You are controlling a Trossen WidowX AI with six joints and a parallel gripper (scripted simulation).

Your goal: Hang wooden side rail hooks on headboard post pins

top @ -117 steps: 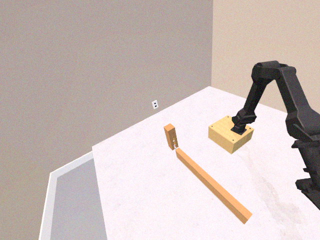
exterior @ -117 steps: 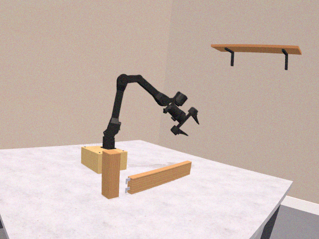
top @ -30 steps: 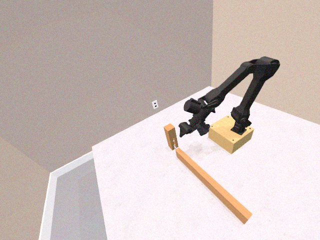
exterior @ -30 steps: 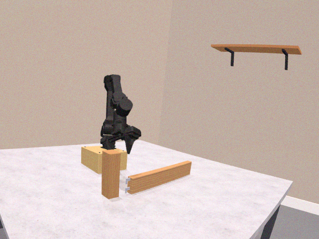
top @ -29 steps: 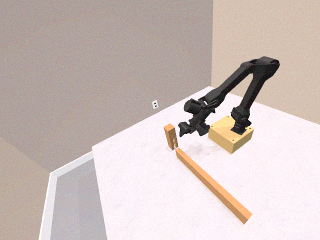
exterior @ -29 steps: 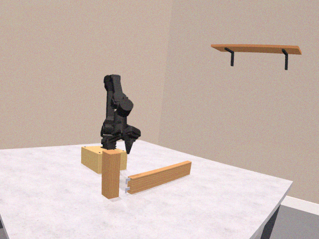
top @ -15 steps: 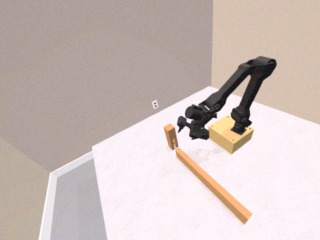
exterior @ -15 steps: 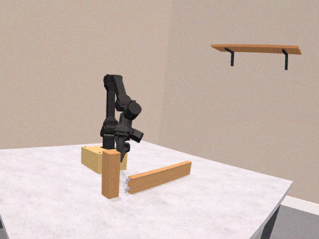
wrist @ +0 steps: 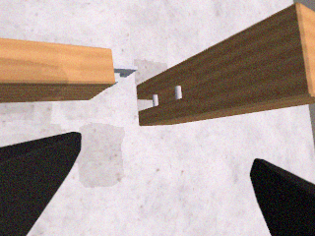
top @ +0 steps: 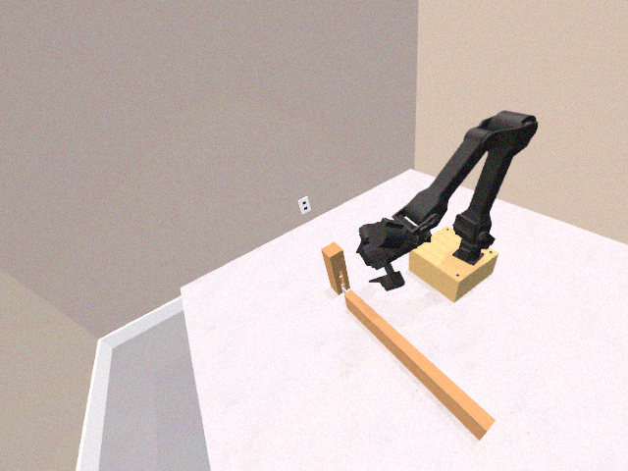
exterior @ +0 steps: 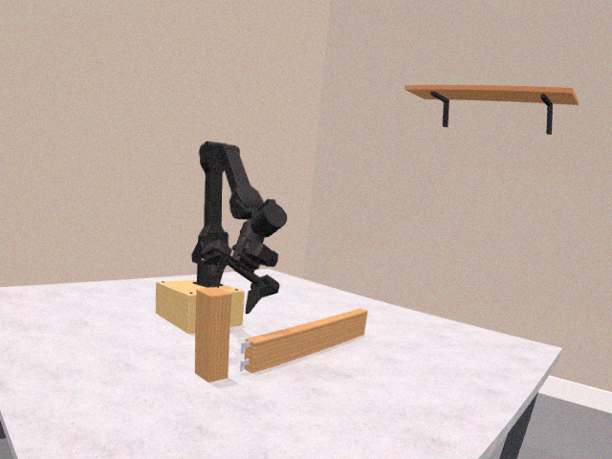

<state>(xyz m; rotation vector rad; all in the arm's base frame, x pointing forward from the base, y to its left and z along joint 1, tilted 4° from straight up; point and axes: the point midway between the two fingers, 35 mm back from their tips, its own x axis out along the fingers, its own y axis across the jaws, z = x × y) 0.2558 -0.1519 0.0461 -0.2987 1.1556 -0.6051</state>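
My gripper tip is 80 mm to the left of the headboard post, 50 mm above it and 40 mm short of it.
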